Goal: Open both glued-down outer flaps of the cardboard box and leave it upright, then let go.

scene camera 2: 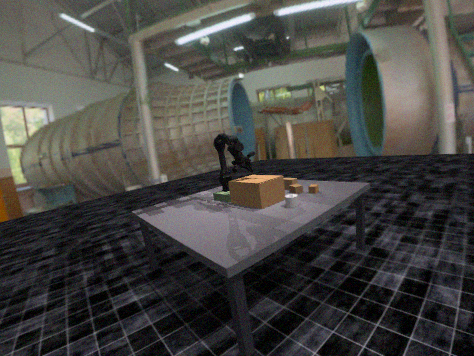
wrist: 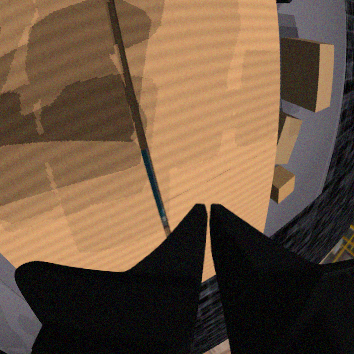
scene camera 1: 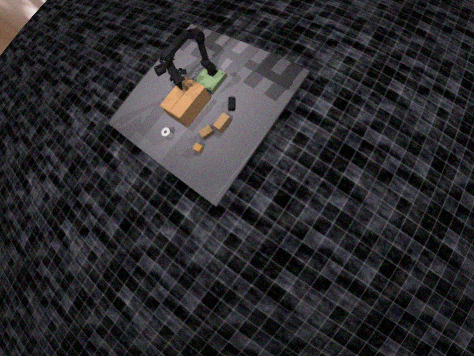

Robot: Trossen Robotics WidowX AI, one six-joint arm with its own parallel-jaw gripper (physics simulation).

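Places are measured from the arm's base along level axes (x down, y left, z ahead), in metres.
Where they show: gripper, fingertip midpoint: (scene camera 2: 252, 171) (wrist: 206, 212) (scene camera 1: 182, 90); arm's base, origin of the base link: (scene camera 2: 226, 190) (scene camera 1: 212, 72).
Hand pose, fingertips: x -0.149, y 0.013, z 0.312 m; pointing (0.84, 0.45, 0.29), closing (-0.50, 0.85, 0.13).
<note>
Things, the pixels of their top centre, and the offset from my fingertips. Level surfaces: height alone.
- cardboard box, middle of its top: (wrist: 159, 203) (scene camera 2: 254, 178) (scene camera 1: 181, 96) dy -0.008, dx +0.045, dz +0.027 m
- thin blue strip, middle of its top: (wrist: 149, 190) dy -0.008, dx +0.062, dz +0.026 m
- white roll, middle of its top: (scene camera 2: 291, 195) (scene camera 1: 165, 131) dy +0.005, dx +0.140, dz +0.307 m
- black object, middle of its top: (scene camera 1: 231, 102) dy +0.285, dx +0.167, dz -0.167 m
- table, its level: dx +0.201 m
The cardboard box (scene camera 1: 194, 107) (scene camera 2: 257, 194) (wrist: 215, 125) stands upright on the table. Its two outer flaps lie flat across the top, with a narrow seam between them. A thin blue strip (wrist: 153, 180) shows in the seam in the wrist view. My gripper (scene camera 1: 181, 87) (scene camera 2: 251, 171) (wrist: 206, 212) is shut, its fingertips together with nothing between them. In the wrist view the tips appear over the right-hand flap, just right of the seam's near end. Whether they touch the cardboard cannot be told.
A white roll (scene camera 1: 162, 131) (scene camera 2: 291, 202) stands near the box. Three small cardboard blocks (scene camera 1: 222, 122) (scene camera 1: 206, 131) (scene camera 1: 198, 148) and a black object (scene camera 1: 231, 103) lie on the table (scene camera 1: 235, 155) beside it. A green block (scene camera 1: 210, 81) (scene camera 2: 221, 196) lies by the arm's base.
</note>
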